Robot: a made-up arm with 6 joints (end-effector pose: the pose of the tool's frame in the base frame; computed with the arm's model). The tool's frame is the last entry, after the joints.
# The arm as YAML. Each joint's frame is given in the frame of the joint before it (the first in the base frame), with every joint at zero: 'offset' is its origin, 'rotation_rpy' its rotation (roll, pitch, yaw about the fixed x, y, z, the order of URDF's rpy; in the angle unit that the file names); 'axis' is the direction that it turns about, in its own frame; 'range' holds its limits. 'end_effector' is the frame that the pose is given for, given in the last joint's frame.
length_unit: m
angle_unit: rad
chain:
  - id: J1
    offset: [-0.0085, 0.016, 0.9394]
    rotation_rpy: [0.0, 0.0, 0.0]
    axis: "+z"
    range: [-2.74, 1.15]
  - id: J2
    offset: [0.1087, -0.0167, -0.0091]
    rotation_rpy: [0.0, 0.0, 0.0]
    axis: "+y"
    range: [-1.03, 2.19]
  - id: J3
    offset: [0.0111, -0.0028, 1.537]
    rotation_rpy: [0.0, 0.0, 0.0]
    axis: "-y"
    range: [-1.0, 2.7]
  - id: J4
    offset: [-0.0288, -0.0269, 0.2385]
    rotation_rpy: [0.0, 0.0, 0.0]
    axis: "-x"
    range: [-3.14, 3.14]
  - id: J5
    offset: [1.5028, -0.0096, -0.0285]
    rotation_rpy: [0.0, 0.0, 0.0]
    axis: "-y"
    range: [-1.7, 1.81]
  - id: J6
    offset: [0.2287, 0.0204, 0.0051]
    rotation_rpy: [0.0, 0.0, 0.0]
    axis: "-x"
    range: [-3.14, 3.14]
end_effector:
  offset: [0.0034, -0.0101, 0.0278]
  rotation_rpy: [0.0, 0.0, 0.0]
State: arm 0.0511 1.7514 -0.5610 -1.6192 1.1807 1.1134
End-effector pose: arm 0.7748 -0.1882 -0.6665 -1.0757 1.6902 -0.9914
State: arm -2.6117 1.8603 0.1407 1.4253 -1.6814 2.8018
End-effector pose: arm -1.4842 -0.5047 -0.9595 0.2537 0.1035 1.9755
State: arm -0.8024 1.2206 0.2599 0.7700 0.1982 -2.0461
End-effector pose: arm 1.8541 -1.9865 0.1907 1.5483 0.2426 -1.0541
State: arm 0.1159 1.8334 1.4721 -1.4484 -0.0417 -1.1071
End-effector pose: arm 3.2346 0.3742 0.1199 2.4987 0.3377 -0.4055
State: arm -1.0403 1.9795 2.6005 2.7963 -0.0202 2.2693
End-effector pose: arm 1.3004 -2.4045 1.5145 0.7450 -1.0780 -0.5065
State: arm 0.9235 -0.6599 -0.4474 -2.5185 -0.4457 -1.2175
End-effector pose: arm 0.4133 0.6421 2.8277 -1.8889 -1.5362 -0.2328
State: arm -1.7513 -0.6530 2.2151 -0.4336 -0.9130 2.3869
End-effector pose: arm 0.4963 2.3445 2.5376 1.7849 -0.2399 1.3467
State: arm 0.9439 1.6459 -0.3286 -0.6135 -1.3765 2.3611
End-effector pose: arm 0.5248 0.9784 -0.6054 0.0608 -1.3747 -2.4167
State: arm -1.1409 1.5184 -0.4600 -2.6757 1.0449 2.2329
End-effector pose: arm 0.3099 -1.0566 -0.5049 -1.0934 -2.6009 1.0805
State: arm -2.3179 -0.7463 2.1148 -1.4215 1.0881 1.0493
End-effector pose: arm 1.5251 2.0100 2.2127 -1.7617 -2.4407 0.2490
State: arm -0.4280 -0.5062 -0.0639 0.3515 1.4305 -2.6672
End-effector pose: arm 0.5271 -0.1971 3.3163 1.2287 -0.5348 1.7605
